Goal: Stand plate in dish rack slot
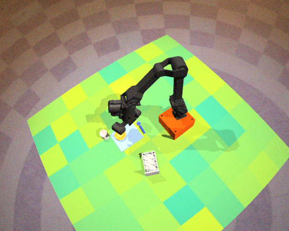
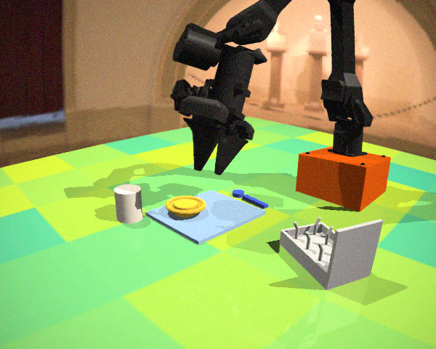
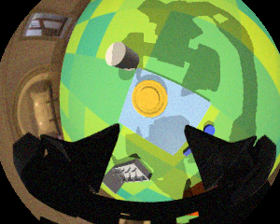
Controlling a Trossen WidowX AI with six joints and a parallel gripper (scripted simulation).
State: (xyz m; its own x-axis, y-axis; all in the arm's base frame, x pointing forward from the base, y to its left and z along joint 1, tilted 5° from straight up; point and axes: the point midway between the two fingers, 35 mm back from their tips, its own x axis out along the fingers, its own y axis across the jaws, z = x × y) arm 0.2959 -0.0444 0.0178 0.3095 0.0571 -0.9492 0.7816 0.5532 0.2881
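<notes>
Right now my gripper tip is 5 cm above the yellow plate, 4 cm short of it and 1 cm to the left of it. From my gripper tip the other things lie so: blue spoon (9 cm behind, 7 cm below, 1 cm to the right); then light blue mat (7 cm below, 1 cm to the left, 1 cm ahead); then white cup (12 cm ahead, 5 cm to the right, 4 cm below).
</notes>
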